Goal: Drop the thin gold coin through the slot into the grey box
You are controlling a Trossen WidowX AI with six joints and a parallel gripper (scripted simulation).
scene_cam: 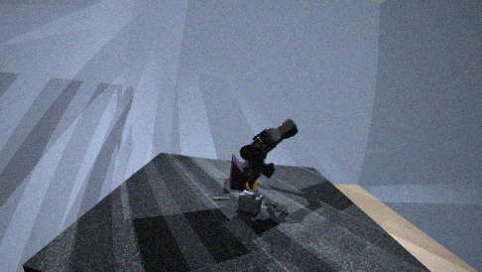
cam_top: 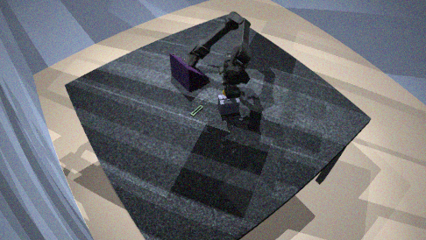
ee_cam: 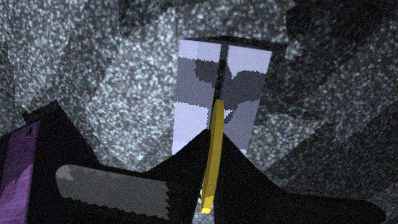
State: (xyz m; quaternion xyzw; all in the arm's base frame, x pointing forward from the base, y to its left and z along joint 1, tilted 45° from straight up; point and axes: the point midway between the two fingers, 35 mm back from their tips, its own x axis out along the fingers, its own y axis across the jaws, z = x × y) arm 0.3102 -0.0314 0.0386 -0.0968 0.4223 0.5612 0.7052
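My gripper tip is now 20 mm below the gold coin.
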